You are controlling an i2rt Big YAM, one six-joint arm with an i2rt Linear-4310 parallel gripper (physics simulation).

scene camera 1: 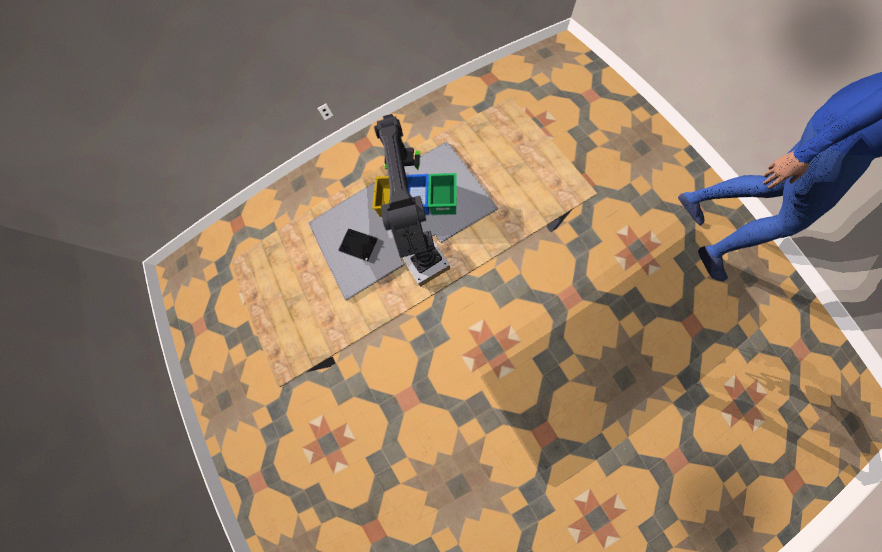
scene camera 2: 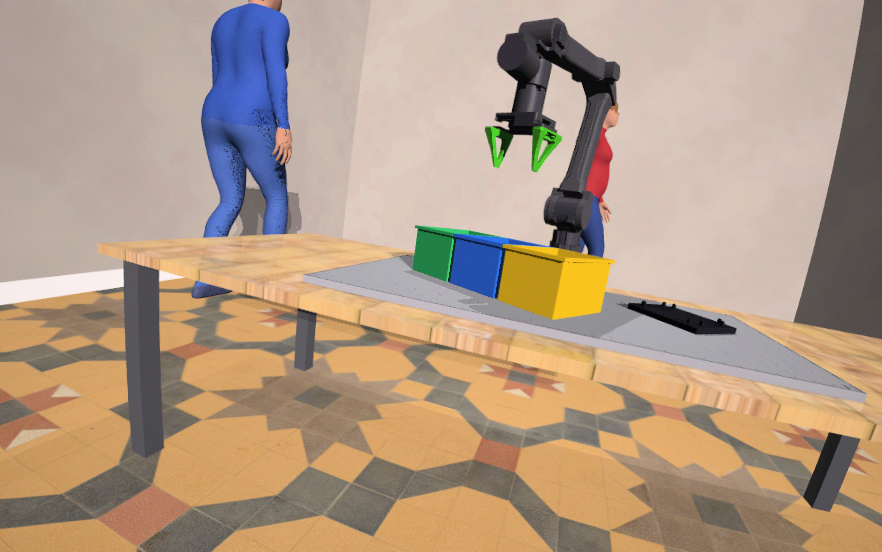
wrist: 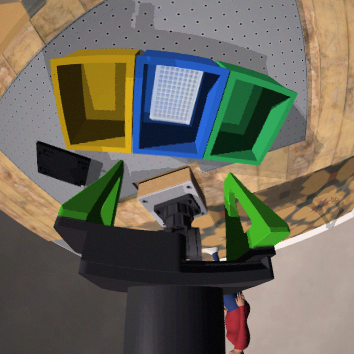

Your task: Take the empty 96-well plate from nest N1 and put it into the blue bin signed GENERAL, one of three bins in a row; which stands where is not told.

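Frame: origin at the arm's base, x ahead, y left, z up, level; centimetres.
Seen in the pictures: gripper, fingertip midpoint: [scene camera 1: 406, 169] [scene camera 2: 514, 169] [wrist: 176, 170]; arm's base at its link origin: [scene camera 1: 426, 259] [wrist: 177, 207].
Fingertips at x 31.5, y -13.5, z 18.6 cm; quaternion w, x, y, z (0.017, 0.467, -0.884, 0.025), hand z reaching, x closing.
Observation:
Pixels of each thing's middle, then the offset from my fingertips to it. Level surfaces: height alone.
- clear 96-well plate at the middle of its body: [wrist: 174, 92] [scene camera 1: 418, 199] dz -22.7, dx -1.9, dy -0.1 cm
- blue bin at the middle of its body: [wrist: 173, 101] [scene camera 2: 501, 265] [scene camera 1: 416, 195] dz -19.0, dx -1.9, dy +0.3 cm
- black nest at the middle of its body: [scene camera 2: 680, 315] [wrist: 60, 166] [scene camera 1: 357, 244] dz -22.9, dx -4.2, dy +36.8 cm
- grey board at its surface level: dz -23.9 cm
- wooden table at its surface level: dz -25.2 cm
The clear 96-well plate [scene camera 1: 418, 193] [wrist: 176, 94] lies inside the blue bin [scene camera 1: 426, 203] [scene camera 2: 476, 266] [wrist: 168, 146], the middle one of three; in the wrist view it looks flat on the bin's floor. The bin's GENERAL sign cannot be read here. The black nest [scene camera 1: 358, 244] [scene camera 2: 682, 318] [wrist: 62, 163] holds no plate; its N1 label cannot be made out. My gripper [scene camera 2: 516, 169] [wrist: 176, 170] is open, with nothing between its green fingers. It hangs well above the bins. In scene camera 1 the arm hides part of the blue bin.
The yellow bin [scene camera 1: 379, 189] [scene camera 2: 528, 281] [wrist: 129, 102] and the green bin [scene camera 1: 442, 193] [scene camera 2: 432, 254] [wrist: 273, 124] stand against the blue bin, one each side. All stand on the grey board [scene camera 1: 472, 184] [scene camera 2: 656, 348] on the wooden table [scene camera 1: 305, 286] [scene camera 2: 214, 252]. A person in blue [scene camera 1: 806, 175] [scene camera 2: 243, 110] stands beyond the table.

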